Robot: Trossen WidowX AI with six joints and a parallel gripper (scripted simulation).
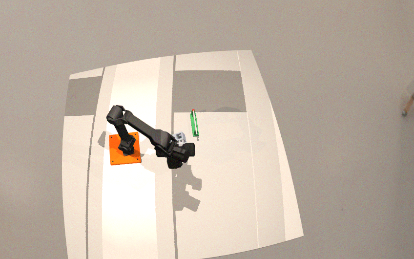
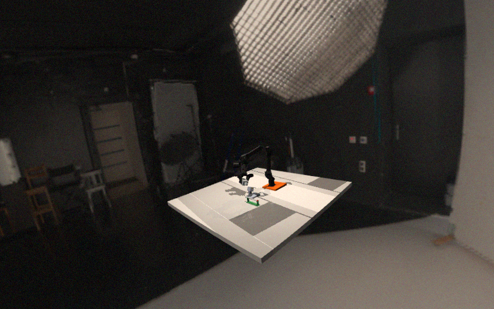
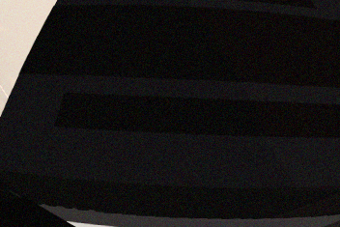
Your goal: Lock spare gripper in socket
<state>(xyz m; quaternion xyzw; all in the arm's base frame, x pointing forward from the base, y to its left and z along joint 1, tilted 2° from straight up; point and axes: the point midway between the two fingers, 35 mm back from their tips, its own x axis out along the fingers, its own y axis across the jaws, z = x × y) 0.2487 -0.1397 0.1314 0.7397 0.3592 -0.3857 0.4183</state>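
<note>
Now: gripper tip 9 cm to the right of the grey mount, 6 cm above it and 1 cm short of it. The rest, counted from my gripper tip: green holder (18 cm to the left, 13 cm ahead, 9 cm below); spare gripper (1 cm behind, 1 cm above).
</note>
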